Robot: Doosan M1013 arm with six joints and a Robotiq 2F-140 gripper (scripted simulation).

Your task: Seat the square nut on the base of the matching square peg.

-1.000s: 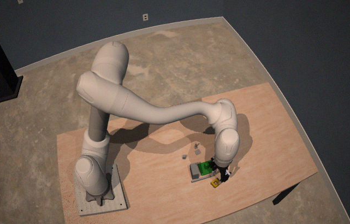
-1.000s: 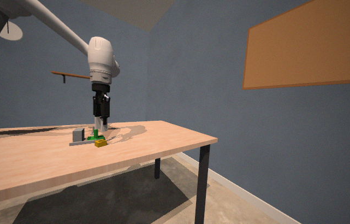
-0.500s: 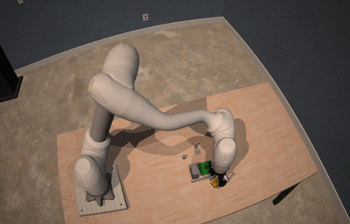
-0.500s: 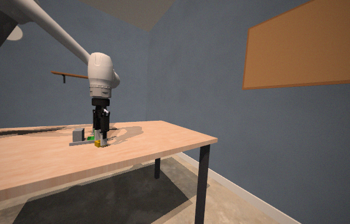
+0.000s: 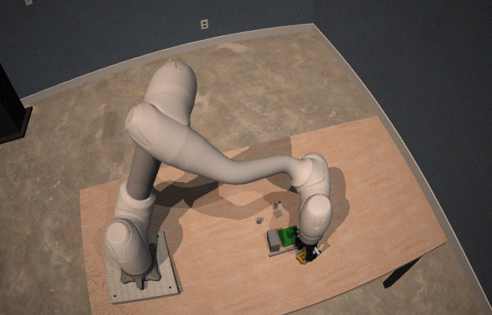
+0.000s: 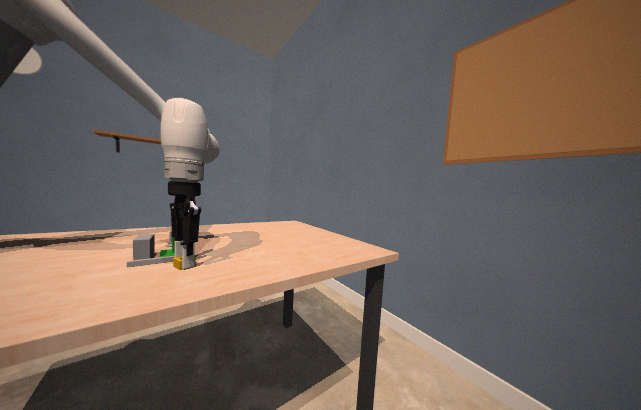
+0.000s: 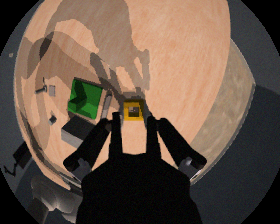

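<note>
The grey block is 10 cm behind my hand and 10 cm to the left of it. From my hand the other things lie so: thin grey strip (6 cm behind, 5 cm to the left, 3 cm below).
</note>
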